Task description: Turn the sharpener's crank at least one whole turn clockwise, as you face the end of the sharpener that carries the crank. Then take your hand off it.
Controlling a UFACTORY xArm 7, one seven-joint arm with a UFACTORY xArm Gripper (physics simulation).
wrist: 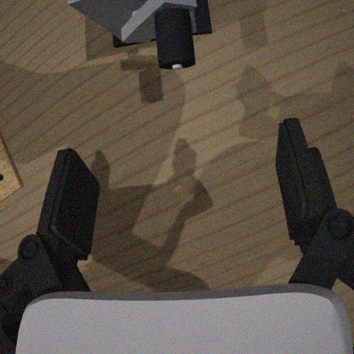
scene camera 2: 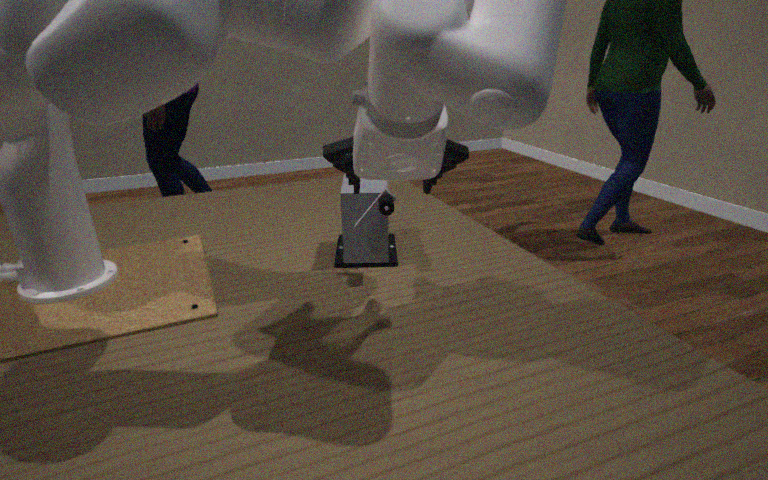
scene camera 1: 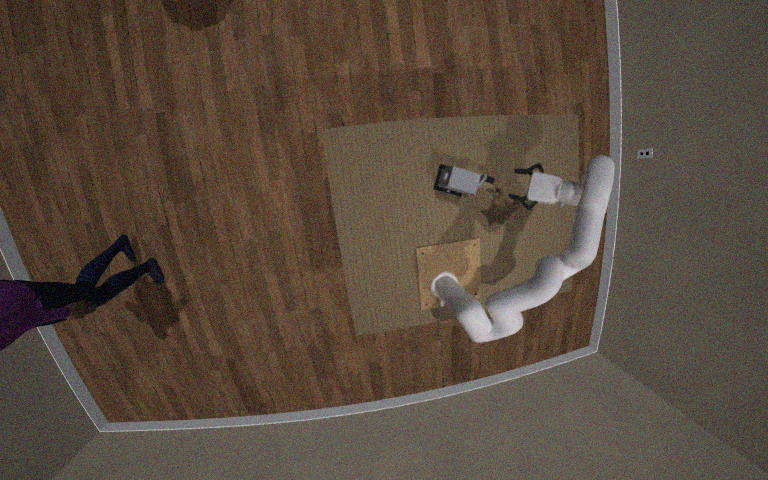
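Pixels of known places: gripper, fingertip midpoint: (scene camera 2: 391, 184) (scene camera 1: 511, 183); arm's base at its link origin: (scene camera 2: 70, 282) (scene camera 1: 444, 284).
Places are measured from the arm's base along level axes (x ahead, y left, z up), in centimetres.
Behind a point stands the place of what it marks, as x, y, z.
The sharpener (scene camera 1: 465, 179) @(46.1, -0.4, 12.0) (scene camera 2: 365, 243) @(44.4, -5.8, 3.5) (wrist: 102, 12) is a grey box standing upright on a black base. Its crank has a light arm (wrist: 145, 21) and a black cylindrical knob (scene camera 1: 489, 179) @(46.6, -10.0, 12.5) (scene camera 2: 386, 203) @(46.2, -12.2, 12.2) (wrist: 175, 40). In scene camera 2, which faces the crank end, the knob is at the upper right of that end, with the arm edge slanting down to the left. My gripper (scene camera 1: 513, 183) @(45.6, -17.0, 16.5) (scene camera 2: 391, 189) @(45.6, -17.0, 16.5) (wrist: 177, 153) is wide open and empty. It is backed off from the knob on the crank side, and in the wrist view the knob is beyond the fingertips, touching neither finger.
The sharpener stands on a large ribbed tan surface (scene camera 1: 373, 226) @(26.4, 32.2, -0.8) (scene camera 2: 509, 418) @(50.5, -43.0, -0.8). The arm's base is on a wooden plate (scene camera 1: 430, 254) @(14.4, 7.5, 0.2) (scene camera 2: 169, 283) @(14.2, -4.5, 0.0) to one side. A person in purple (scene camera 1: 19, 314) and a person in green (scene camera 2: 637, 50) are farther off on the floor.
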